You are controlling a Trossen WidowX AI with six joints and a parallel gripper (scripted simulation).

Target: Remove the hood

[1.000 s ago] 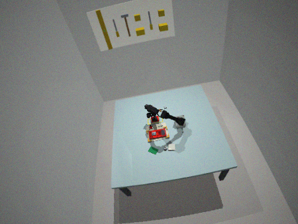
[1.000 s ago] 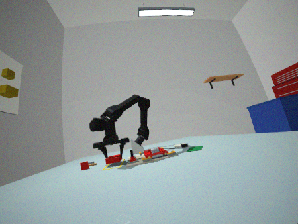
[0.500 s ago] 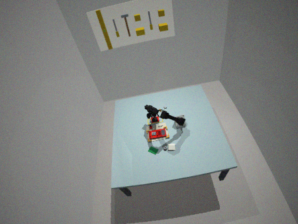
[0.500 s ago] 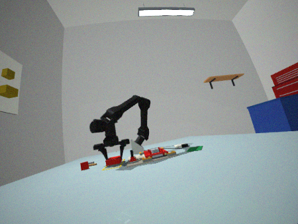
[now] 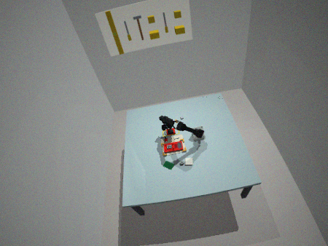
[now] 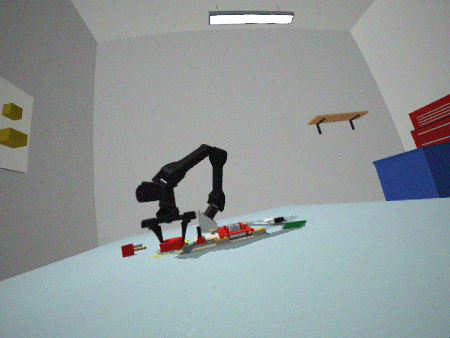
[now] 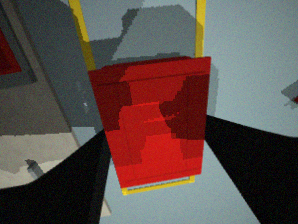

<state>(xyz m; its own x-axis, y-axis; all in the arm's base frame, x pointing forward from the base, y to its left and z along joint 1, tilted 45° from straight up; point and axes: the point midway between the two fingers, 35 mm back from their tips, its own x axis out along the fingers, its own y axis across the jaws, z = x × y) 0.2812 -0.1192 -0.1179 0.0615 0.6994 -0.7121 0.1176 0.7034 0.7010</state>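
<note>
My gripper tip is 1 cm below the red hood. The rest, counted from my gripper tip: white tile 8 cm behind, 43 cm to the left, 1 cm below; green tile 12 cm ahead, 41 cm to the left, 1 cm below.
</note>
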